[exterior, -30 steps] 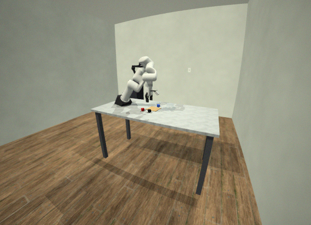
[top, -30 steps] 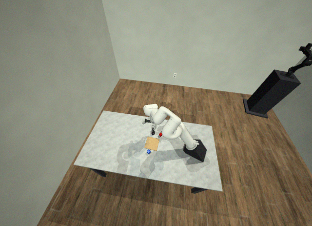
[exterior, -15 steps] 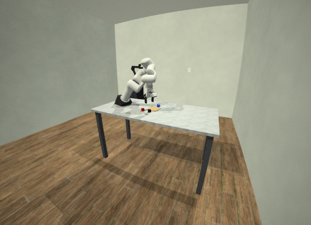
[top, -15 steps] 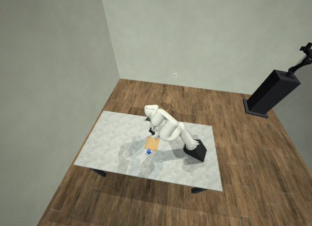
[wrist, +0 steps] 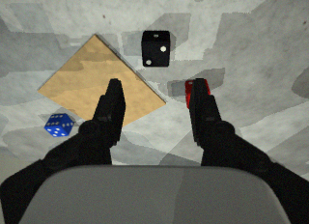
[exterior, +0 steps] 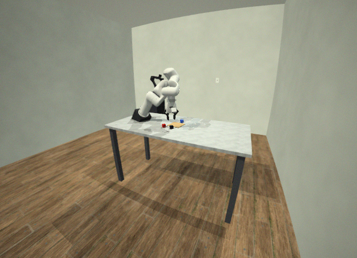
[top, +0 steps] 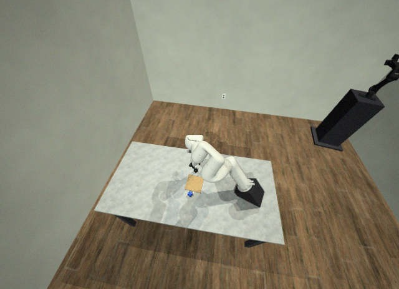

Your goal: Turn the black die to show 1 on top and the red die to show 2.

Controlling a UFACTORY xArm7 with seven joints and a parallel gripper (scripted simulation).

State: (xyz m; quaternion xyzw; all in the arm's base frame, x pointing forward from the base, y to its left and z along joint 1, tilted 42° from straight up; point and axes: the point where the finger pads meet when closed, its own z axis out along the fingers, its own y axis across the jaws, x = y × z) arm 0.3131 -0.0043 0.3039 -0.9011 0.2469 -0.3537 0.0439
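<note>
Now: the black die 90 mm below my hand. Round my hand: blue die: 20 mm behind, 220 mm to the left, 90 mm below; then red die: 90 mm behind, 10 mm to the right, 90 mm below; then tan mat: 30 mm behind, 120 mm to the left, 110 mm below.
</note>
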